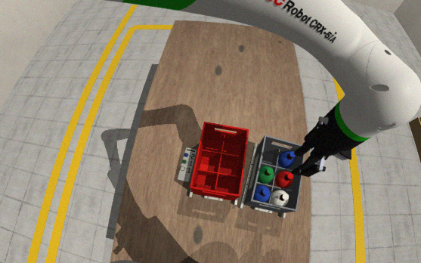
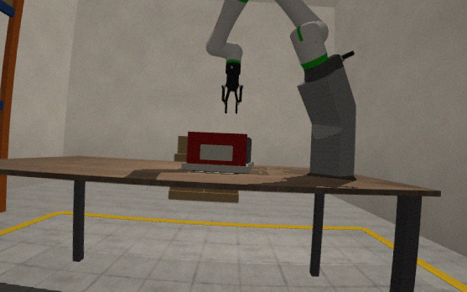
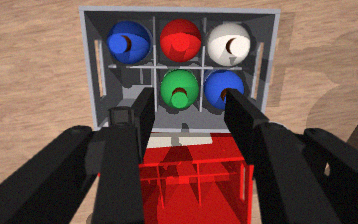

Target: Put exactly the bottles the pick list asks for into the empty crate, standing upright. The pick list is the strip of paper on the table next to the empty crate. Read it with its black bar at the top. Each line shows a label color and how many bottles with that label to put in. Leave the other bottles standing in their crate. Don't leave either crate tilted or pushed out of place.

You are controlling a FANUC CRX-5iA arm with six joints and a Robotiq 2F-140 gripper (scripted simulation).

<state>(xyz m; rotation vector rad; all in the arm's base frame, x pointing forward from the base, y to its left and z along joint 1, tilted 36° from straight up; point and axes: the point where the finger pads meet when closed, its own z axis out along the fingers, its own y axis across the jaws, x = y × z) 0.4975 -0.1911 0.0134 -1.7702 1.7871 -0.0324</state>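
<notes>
The white-label bottle lies 270 mm below my hand, 80 mm behind it and 50 mm to the right of it. Round my hand: grey crate (270 mm below, 10 mm ahead); then green-label bottle (270 mm below, 50 mm to the left); then red-label bottle (270 mm below, 40 mm to the right, 10 mm ahead).
</notes>
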